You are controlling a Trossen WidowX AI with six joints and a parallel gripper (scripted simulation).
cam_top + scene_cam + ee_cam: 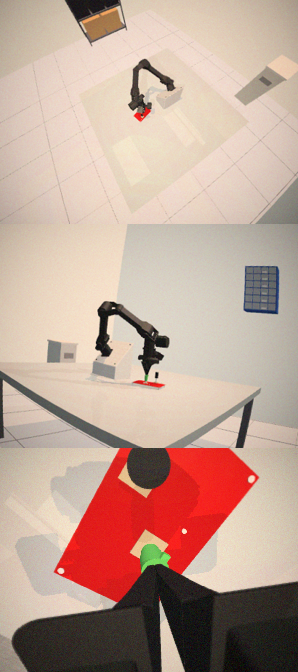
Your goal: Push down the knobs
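Right now my gripper tip is 2 cm above the green knob. The rest, counted from my gripper tip: black knob (4 cm to the left, 4 cm ahead).
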